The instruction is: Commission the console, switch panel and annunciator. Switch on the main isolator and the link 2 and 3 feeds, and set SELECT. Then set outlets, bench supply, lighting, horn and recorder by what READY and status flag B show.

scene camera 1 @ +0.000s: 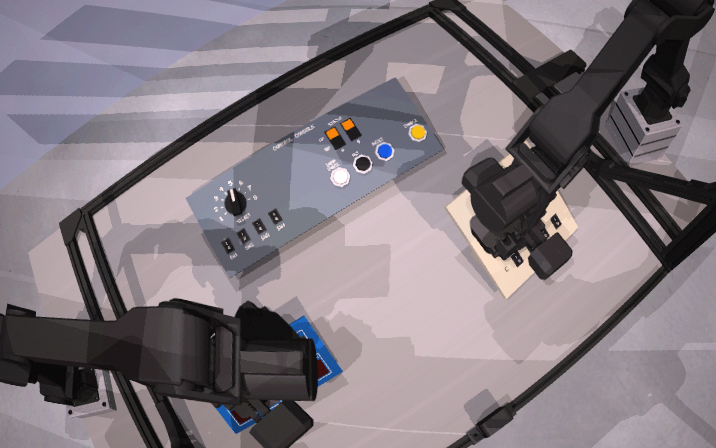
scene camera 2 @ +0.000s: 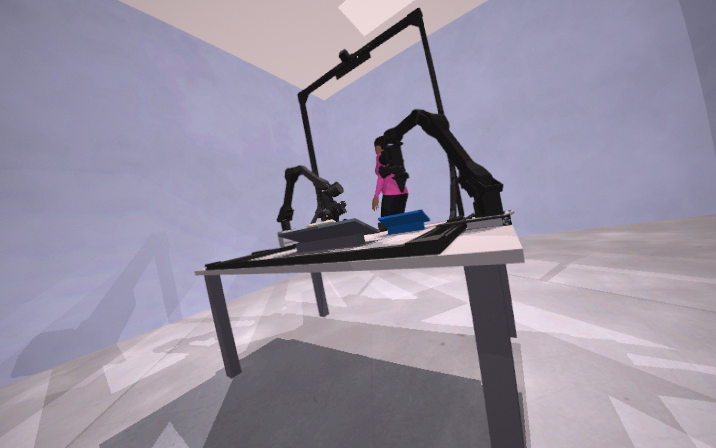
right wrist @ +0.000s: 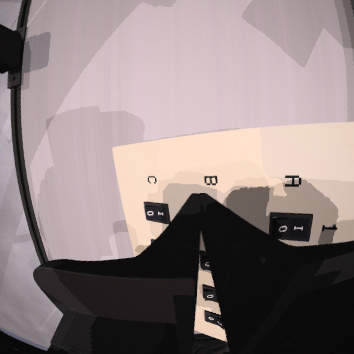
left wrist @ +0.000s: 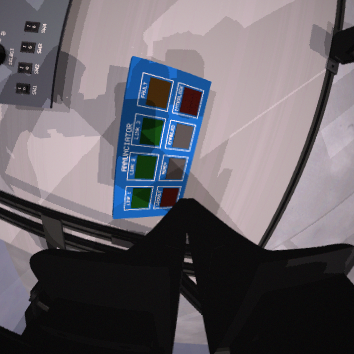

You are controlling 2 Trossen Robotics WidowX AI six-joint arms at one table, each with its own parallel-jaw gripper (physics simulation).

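Frame: origin at the left arm's base, x ahead, y left, z up, level; millimetres.
Seen in the pictures: left gripper, fingertip midpoint: (scene camera 2: 402, 192) (left wrist: 185, 204); right gripper, fingertip midpoint: (right wrist: 197, 199); left arm's base at its link origin: (scene camera 1: 83, 386) (scene camera 2: 490, 215); right arm's base at its link origin: (scene camera 1: 652, 108) (scene camera 2: 286, 230).
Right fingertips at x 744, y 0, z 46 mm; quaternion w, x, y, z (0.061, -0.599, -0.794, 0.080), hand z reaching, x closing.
Offsets run from my right fingertips to a thing's top centre. "spot": to the spot under its first point.
The grey control console (scene camera 1: 295, 179) (left wrist: 47, 60) has a SELECT knob {dy +209, dx -359, dz +27 mm} (scene camera 1: 234, 201) with its pointer near 5. Its two status flags {spot: dy +270, dx -161, dz +4 mm} (scene camera 1: 342, 133) show orange in their upper halves. The blue annunciator {dy -59, dx -388, dz +9 mm} (scene camera 1: 330, 364) (left wrist: 120, 150) has green LINK windows, an amber FAULT window, dark red INTERLOCK and LOCKOUT windows, and grey ENABLED and READY windows {dy -101, dx -400, dz -20 mm} (left wrist: 176, 168). My left gripper (left wrist: 185, 204) (scene camera 2: 403, 190) is shut and empty, above the annunciator. My right gripper (right wrist: 197, 199) is shut and empty, low over the cream switch panel {spot: dy -43, dx -14, dz -23 mm} (scene camera 1: 501, 280) (right wrist: 150, 160), below letter B between switches C1 {spot: dy -22, dx +22, dz -18 mm} (right wrist: 157, 212) and A1 {spot: dy +47, dx -4, dz +23 mm} (right wrist: 291, 227). The fingers hide B1.
Console buttons are white {dy +203, dx -187, dz -6 mm} (scene camera 1: 340, 176), black {dy +213, dx -146, dz -6 mm} (scene camera 1: 362, 163), blue {dy +223, dx -106, dz -6 mm} (scene camera 1: 384, 151) and yellow {dy +239, dx -42, dz -6 mm} (scene camera 1: 417, 132). Small switches SW1 to SW4 line its lower left edge. A black frame (scene camera 1: 264, 103) borders the table. A person in pink (scene camera 2: 393, 185) stands behind it. The arms cover parts of both smaller panels.
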